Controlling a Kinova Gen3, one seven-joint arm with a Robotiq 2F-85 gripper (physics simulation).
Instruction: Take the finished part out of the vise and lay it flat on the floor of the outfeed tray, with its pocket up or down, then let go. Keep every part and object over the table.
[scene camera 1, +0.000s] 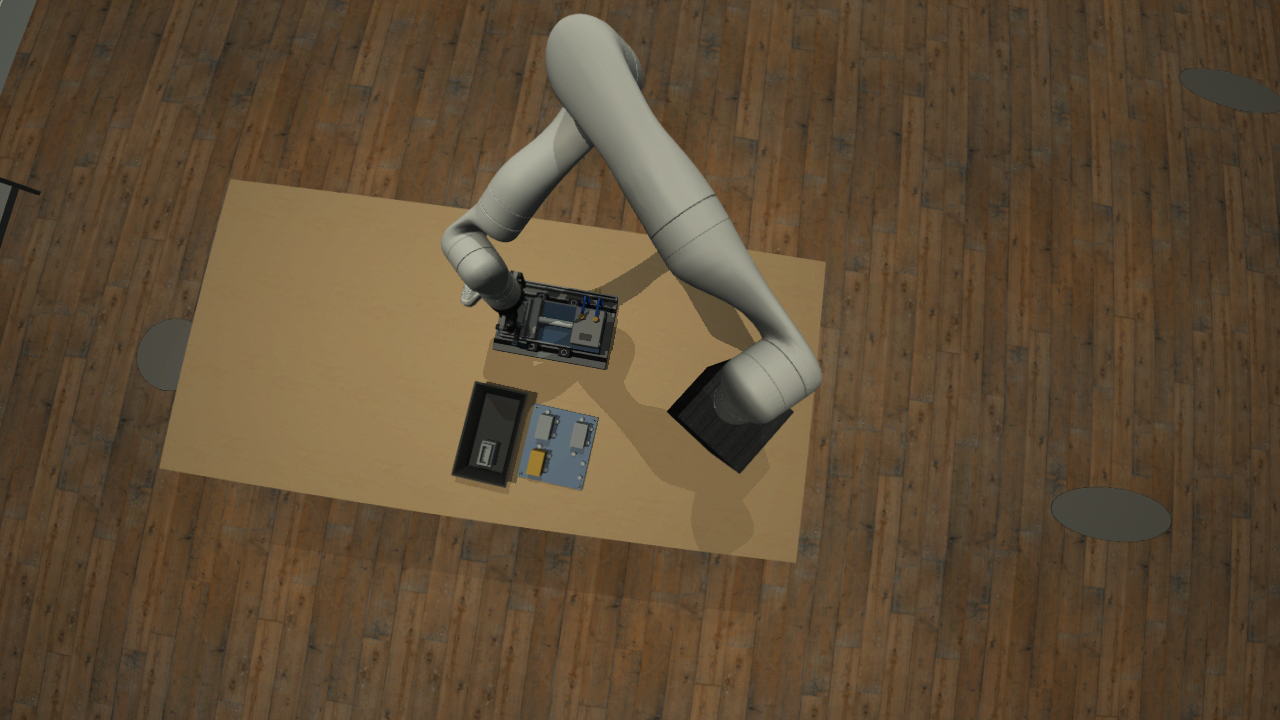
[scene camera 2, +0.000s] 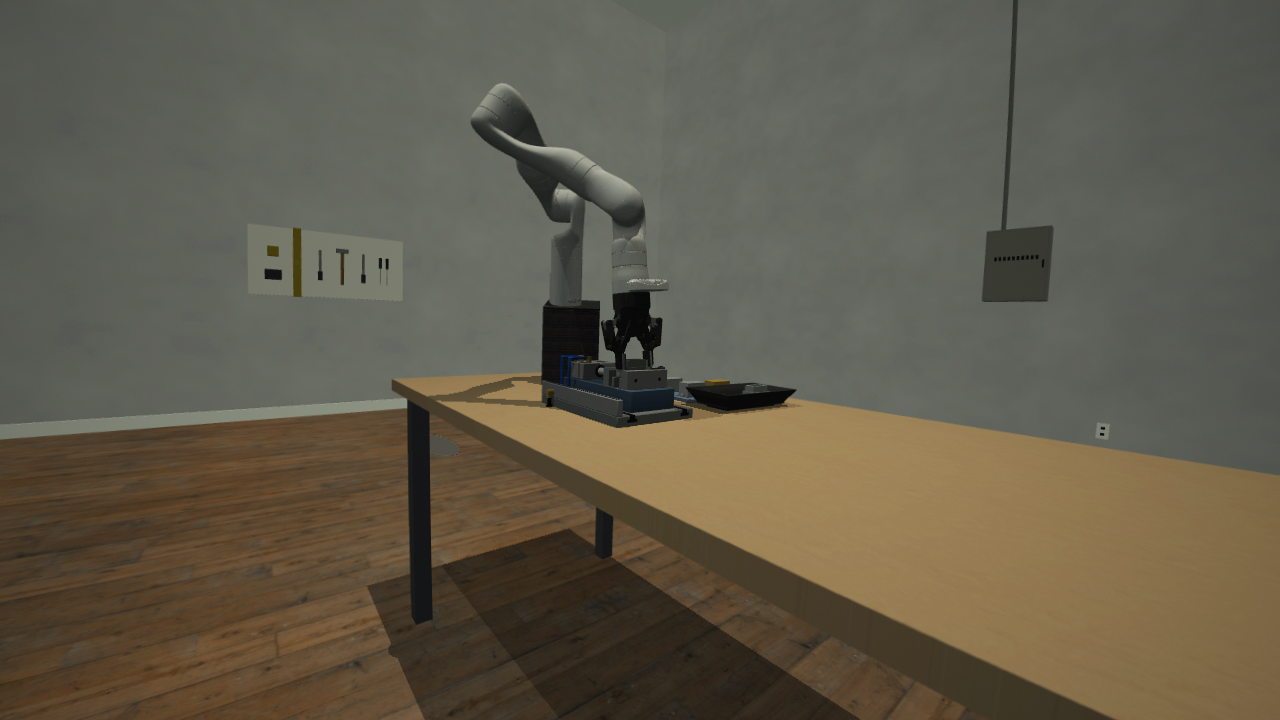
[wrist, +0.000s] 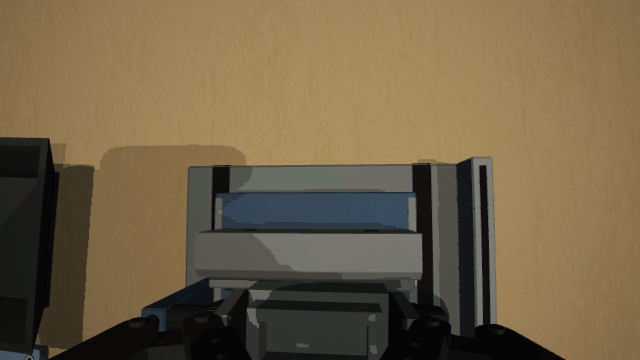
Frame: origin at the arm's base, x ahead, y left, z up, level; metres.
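Where they show: gripper, fingertip midpoint: (scene camera 1: 519, 313) (wrist: 317, 312); arm's base at its link origin: (scene camera 2: 566, 304).
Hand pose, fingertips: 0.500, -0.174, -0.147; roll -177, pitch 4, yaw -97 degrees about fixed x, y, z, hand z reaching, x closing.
Each offset is from my fingertips to the centre of the thing, as dx, dy, dz. "spot": to the spot under its first point.
The finished part @(-0.006, +0.000, +0.005) (wrist: 320, 332) is a grey block with a rectangular pocket facing up. It sits at the vise @(-0.075, +0.007, -0.043) (scene camera 1: 586, 334) (scene camera 2: 651, 399) (wrist: 310, 254), close behind its front grey jaw in the wrist view. My gripper (scene camera 2: 635, 360) (wrist: 317, 312) points down over the vise and is shut on the part, one finger on each side. The lower part of the block and its contact with the jaws are hidden. The black outfeed tray (scene camera 1: 503, 415) (scene camera 2: 729, 399) (wrist: 19, 225) stands beside the vise. A small grey pocketed part @(+0.064, +0.353, -0.063) (scene camera 1: 486, 454) lies in it, near one end.
A blue plate @(-0.110, +0.325, -0.089) (scene camera 1: 563, 465) with two grey blocks @(-0.076, +0.275, -0.067) (scene camera 1: 546, 426) @(-0.165, +0.288, -0.067) (scene camera 1: 580, 435) and a yellow block @(-0.064, +0.364, -0.067) (scene camera 1: 536, 462) lies right beside the tray in scene camera 1. Blue fittings @(spot: -0.190, -0.025, +0.017) (scene camera 1: 597, 307) stand at the vise's far end. The black robot base (scene camera 1: 735, 447) stands at the table's right end.
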